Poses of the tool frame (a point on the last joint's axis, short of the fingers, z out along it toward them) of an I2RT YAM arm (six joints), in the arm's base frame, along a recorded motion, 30 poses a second.
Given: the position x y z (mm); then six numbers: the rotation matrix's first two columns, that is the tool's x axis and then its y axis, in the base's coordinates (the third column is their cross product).
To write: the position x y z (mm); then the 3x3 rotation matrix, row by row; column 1 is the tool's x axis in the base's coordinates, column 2 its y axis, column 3 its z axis. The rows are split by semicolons. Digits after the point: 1 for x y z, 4 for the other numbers.
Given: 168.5, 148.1, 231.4, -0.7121, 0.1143, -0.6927, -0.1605, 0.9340, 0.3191
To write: 168.5, 148.1, 231.4; -0.7121, -0.1605, 0.6835; 0.1143, 0.9340, 0.3384; -0.6927, 0.3191, -0.6468
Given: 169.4, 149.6, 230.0, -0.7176, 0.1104, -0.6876, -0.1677, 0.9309, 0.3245
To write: 169.4, 149.6, 230.0; -0.7176, -0.1677, 0.6759; 0.1104, 0.9309, 0.3482; -0.6876, 0.3245, -0.6495
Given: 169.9, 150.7, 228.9, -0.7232, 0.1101, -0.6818, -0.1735, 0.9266, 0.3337
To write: 169.9, 150.7, 228.9; -0.7232, -0.1735, 0.6685; 0.1101, 0.9266, 0.3596; -0.6818, 0.3337, -0.6510
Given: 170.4, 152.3, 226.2, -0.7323, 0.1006, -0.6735, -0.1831, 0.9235, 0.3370
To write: 170.4, 152.3, 226.2; -0.7323, -0.1831, 0.6559; 0.1006, 0.9235, 0.3701; -0.6735, 0.3370, -0.6579
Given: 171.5, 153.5, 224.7, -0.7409, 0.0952, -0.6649, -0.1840, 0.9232, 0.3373
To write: 171.5, 153.5, 224.7; -0.7409, -0.1840, 0.6459; 0.0952, 0.9232, 0.3722; -0.6649, 0.3373, -0.6665
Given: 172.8, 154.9, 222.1, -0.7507, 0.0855, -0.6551, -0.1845, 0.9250, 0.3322
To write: 172.8, 154.9, 222.1; -0.7507, -0.1845, 0.6344; 0.0855, 0.9250, 0.3702; -0.6551, 0.3322, -0.6786
